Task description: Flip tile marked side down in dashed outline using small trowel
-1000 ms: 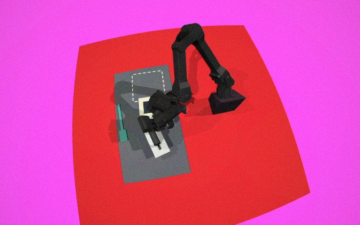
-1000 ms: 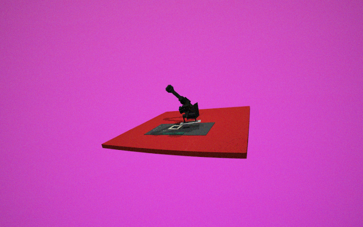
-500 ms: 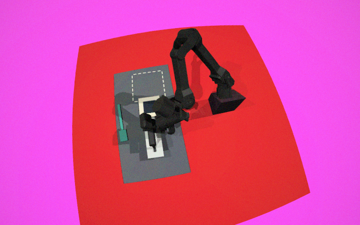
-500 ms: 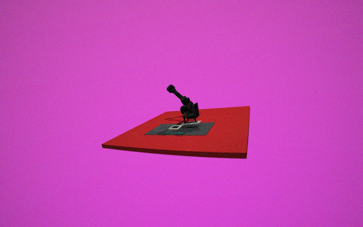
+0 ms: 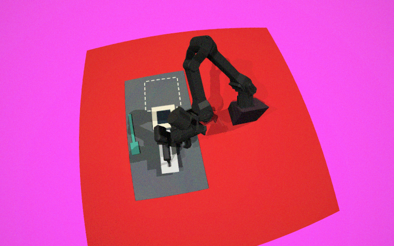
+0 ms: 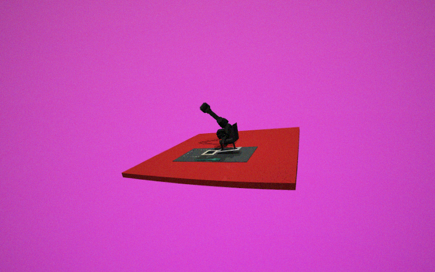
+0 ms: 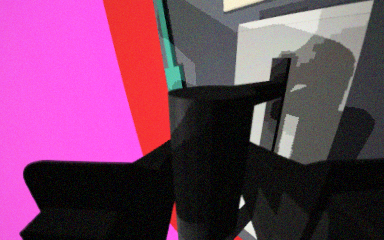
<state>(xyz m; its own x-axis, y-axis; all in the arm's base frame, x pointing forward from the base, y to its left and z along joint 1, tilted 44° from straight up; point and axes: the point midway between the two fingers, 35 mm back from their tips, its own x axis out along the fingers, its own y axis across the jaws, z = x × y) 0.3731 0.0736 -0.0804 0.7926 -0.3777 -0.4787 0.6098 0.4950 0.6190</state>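
My gripper tip is now 9 cm to the left of the grey mat and 9 cm above it. From my gripper tip the other things lie so: teal trowel (14 cm ahead, 7 cm below, 6 cm to the right); tile (15 cm to the right, 7 cm below, 2 cm behind).
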